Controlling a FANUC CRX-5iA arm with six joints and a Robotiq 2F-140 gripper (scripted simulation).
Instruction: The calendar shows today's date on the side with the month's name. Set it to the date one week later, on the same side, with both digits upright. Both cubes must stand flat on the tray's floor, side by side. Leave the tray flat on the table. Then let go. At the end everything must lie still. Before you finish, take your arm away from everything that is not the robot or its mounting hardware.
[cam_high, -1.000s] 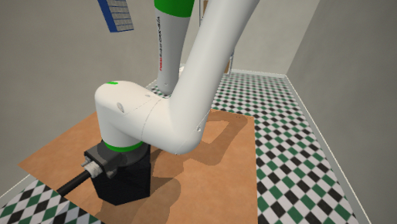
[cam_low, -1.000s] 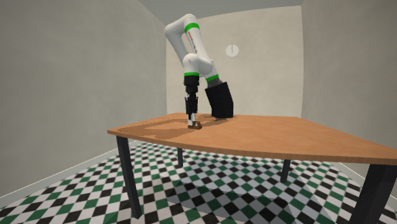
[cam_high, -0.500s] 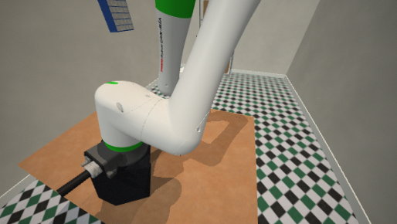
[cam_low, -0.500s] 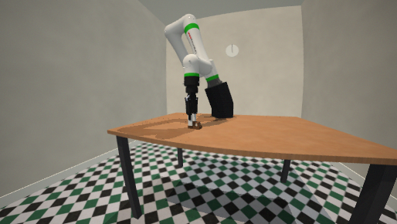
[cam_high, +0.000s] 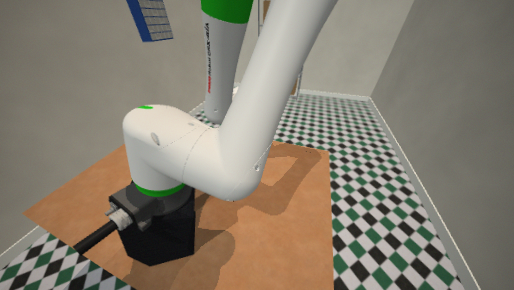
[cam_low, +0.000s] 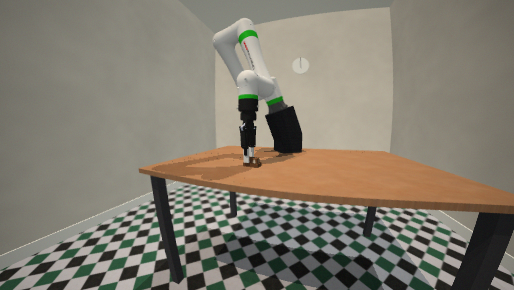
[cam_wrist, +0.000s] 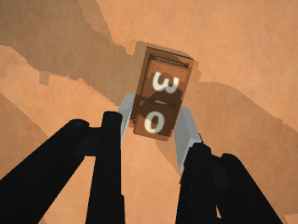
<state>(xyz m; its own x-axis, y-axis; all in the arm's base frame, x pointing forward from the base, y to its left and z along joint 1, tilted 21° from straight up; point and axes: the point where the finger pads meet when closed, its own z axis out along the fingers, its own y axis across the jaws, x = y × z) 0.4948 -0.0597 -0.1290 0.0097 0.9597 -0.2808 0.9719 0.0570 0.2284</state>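
Now: the brown cube 30 mm below my hand. Also, from my hand: brown calendar tray 20 mm to the left, 40 mm below.
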